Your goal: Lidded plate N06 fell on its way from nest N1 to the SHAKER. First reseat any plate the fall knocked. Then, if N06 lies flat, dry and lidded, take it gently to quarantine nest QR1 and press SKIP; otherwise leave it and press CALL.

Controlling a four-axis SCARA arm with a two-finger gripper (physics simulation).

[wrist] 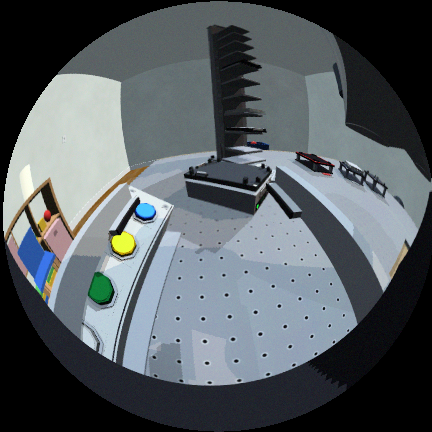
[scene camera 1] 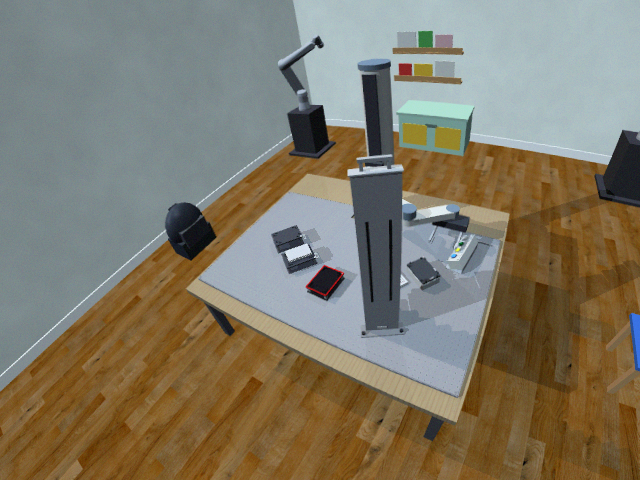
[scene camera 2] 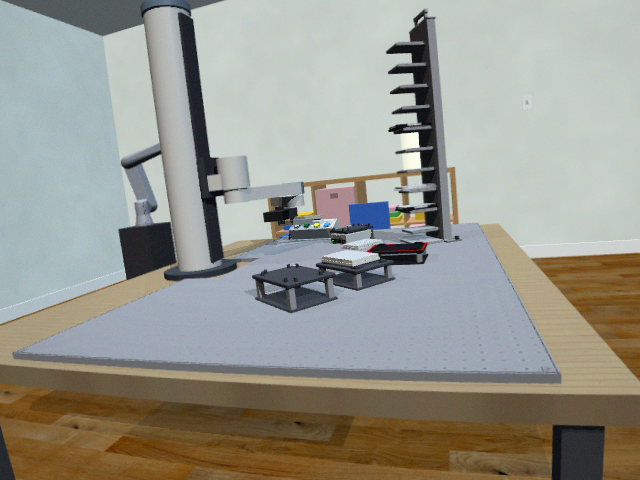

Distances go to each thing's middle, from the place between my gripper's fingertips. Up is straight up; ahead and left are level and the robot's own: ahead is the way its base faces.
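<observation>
There is the dark shaker station (scene camera 1: 421, 271), and my hand is 15 cm short of it. My hand is also 5 cm to the left of the station and 7 cm above it.
</observation>
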